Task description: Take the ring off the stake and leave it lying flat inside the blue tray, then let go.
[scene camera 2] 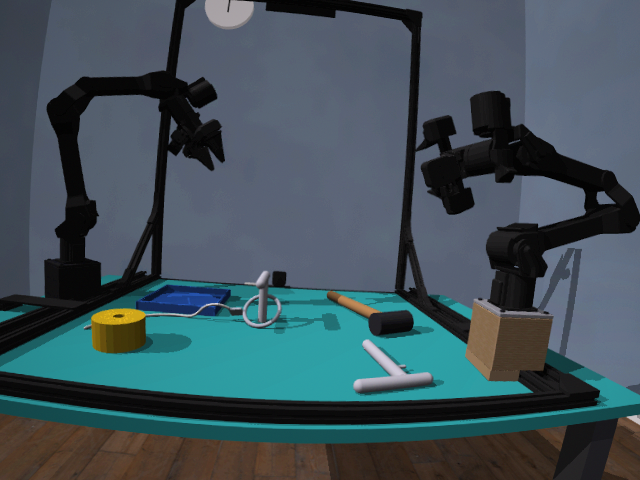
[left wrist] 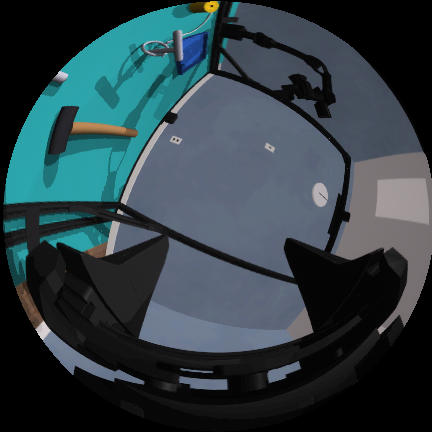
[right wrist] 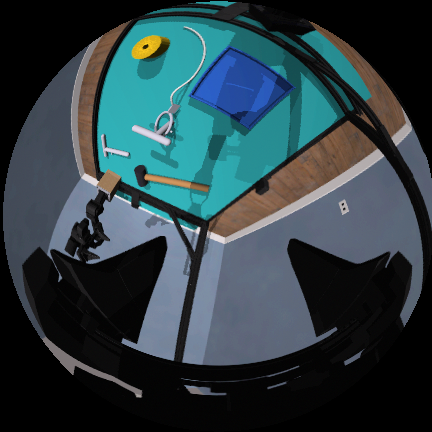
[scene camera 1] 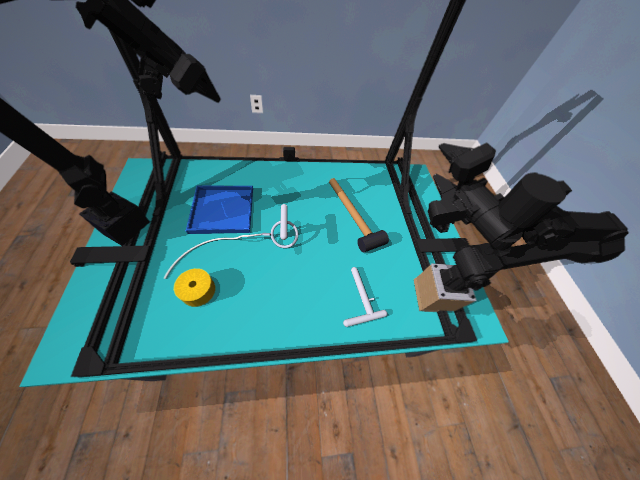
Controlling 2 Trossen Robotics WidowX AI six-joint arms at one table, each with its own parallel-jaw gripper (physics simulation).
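Frame: origin at the left arm's base, x ahead, y left, z up, level; millimetres.
Where they show: left gripper, fingertip midpoint: point(left wrist: 228, 243) point(right wrist: 104, 248) point(scene camera 1: 437, 161); right gripper, fingertip midpoint: point(scene camera 2: 218, 166) point(left wrist: 275, 89) point(right wrist: 229, 244) point(scene camera 1: 212, 94); left arm's base, link origin: point(scene camera 2: 511, 306) point(right wrist: 102, 193) point(scene camera 1: 453, 281); right arm's base, link origin: point(scene camera 2: 72, 261) point(scene camera 1: 108, 209).
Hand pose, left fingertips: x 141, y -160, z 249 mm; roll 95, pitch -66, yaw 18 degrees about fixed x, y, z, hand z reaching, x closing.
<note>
Each offset is from my left fingertips to the centre of the thing. "spot": to the spot under its first point.
A thin pale ring {spot: 358 mm down, 327 mm ahead, 36 mm left} point(scene camera 1: 284, 247) point(scene camera 2: 262, 326) point(left wrist: 144, 48) is around the shaft of the upright white T-topped stake {340 mm down, 330 mm ahead, 2 mm left} point(scene camera 1: 283, 219) point(scene camera 2: 263, 299) point(left wrist: 178, 46) point(right wrist: 150, 134). A pale cord runs from the ring. The blue tray {355 mm down, 553 mm ahead, 97 mm right} point(scene camera 1: 222, 211) point(left wrist: 192, 54) point(right wrist: 240, 85) lies beside them, with no ring in it. My left gripper point(scene camera 1: 437, 161) point(left wrist: 228, 243) is open and empty, high at the right of both scene views, away from the ring. My right gripper point(scene camera 2: 217, 164) point(right wrist: 229, 244) is open and empty, high above the table toward the left; its fingers partly overlap in scene camera 1.
A yellow spool {341 mm down, 550 mm ahead, 194 mm left} point(scene camera 1: 193, 285) point(scene camera 2: 118, 330) stands near the cord's loose end. A mallet {346 mm down, 101 mm ahead, 132 mm right} point(scene camera 1: 373, 241) point(scene camera 2: 391, 322) lies right of the stake. Another white T-shaped piece {356 mm down, 98 mm ahead, 173 mm left} point(scene camera 1: 365, 317) point(scene camera 2: 393, 382) lies at the front right. Black frame rails point(scene camera 1: 279, 354) border the work area.
</note>
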